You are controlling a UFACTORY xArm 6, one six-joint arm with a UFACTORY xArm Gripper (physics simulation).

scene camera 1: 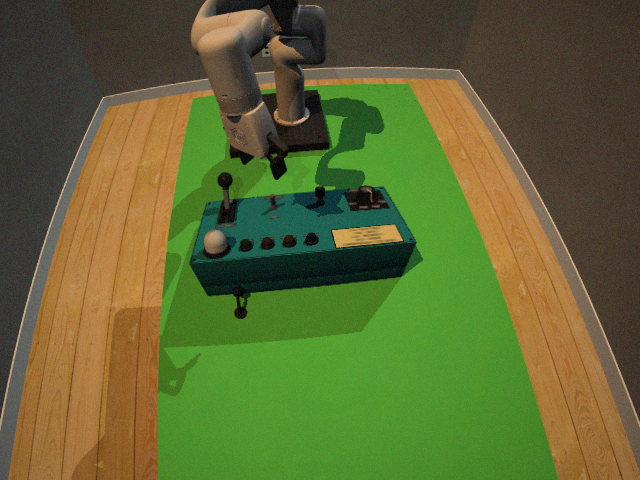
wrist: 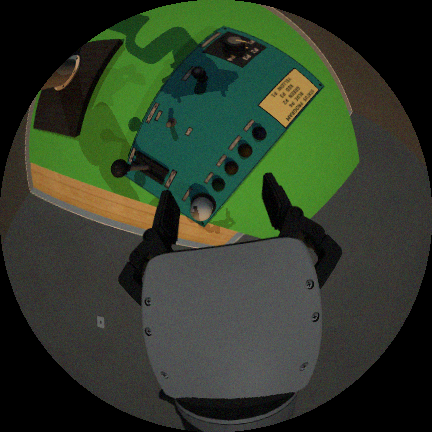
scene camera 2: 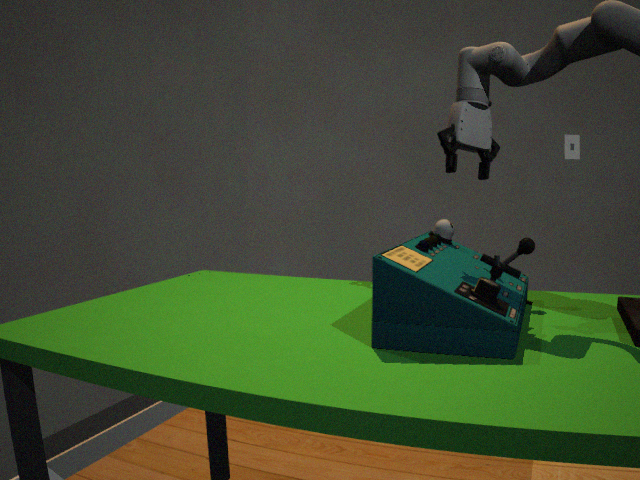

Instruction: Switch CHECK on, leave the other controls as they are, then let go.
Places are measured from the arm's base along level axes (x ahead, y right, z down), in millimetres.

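Pixels of known places: gripper, between the fingertips: (scene camera 1: 264, 167) (wrist: 217, 191) (scene camera 2: 467, 176); arm's base, origin of its link: (scene camera 1: 291, 115).
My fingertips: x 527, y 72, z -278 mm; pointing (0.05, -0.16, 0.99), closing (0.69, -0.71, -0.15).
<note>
For each thing: its top centre in the pictures, then the offset to it from my fingertips. "spot": a spot on its surface instead.
- CHECK switch, centre of its top: (wrist: 167, 124) (scene camera 1: 272, 194) dx -71, dy -4, dz +170 mm
- ball-topped lever, centre of its top: (wrist: 115, 172) (scene camera 2: 527, 237) (scene camera 1: 223, 174) dx -130, dy +117, dz +143 mm
- black knob, centre of its top: (scene camera 2: 497, 263) (wrist: 198, 70) (scene camera 1: 320, 188) dx -84, dy -124, dz +173 mm
- rotary selector, centre of its top: (scene camera 2: 487, 277) (wrist: 238, 39) (scene camera 1: 367, 188) dx -79, dy -244, dz +180 mm
- white dome, a spot on its surface: (scene camera 1: 215, 241) (wrist: 208, 215) (scene camera 2: 437, 221) spot: dx +92, dy +118, dz +113 mm
- yellow card, centre of its top: (scene camera 2: 408, 250) (scene camera 1: 368, 232) (wrist: 295, 94) dx +79, dy -211, dz +142 mm
The teal control console (scene camera 1: 305, 267) (scene camera 2: 444, 320) (wrist: 210, 117) stands on the green table. The CHECK switch (scene camera 1: 272, 202) (wrist: 171, 122) is a small metal toggle on its sloped panel, between two small label plates in the wrist view; its labels are too blurred to read and its tilt is hard to tell. My gripper (scene camera 1: 262, 166) (scene camera 2: 467, 174) (wrist: 217, 191) is open and empty. It hangs above the console, clear of the toggle and the other controls.
Near the toggle are a ball-topped lever (scene camera 1: 224, 179) (scene camera 2: 526, 245) (wrist: 120, 168) and a black knob (scene camera 1: 320, 193) (wrist: 198, 73). The panel also carries a rotary selector (scene camera 1: 366, 193) (scene camera 2: 485, 290) (wrist: 236, 42), a white dome (scene camera 1: 215, 241) (scene camera 2: 443, 228) (wrist: 202, 208), several round buttons and a yellow card (scene camera 1: 367, 235) (scene camera 2: 406, 257) (wrist: 291, 98).
</note>
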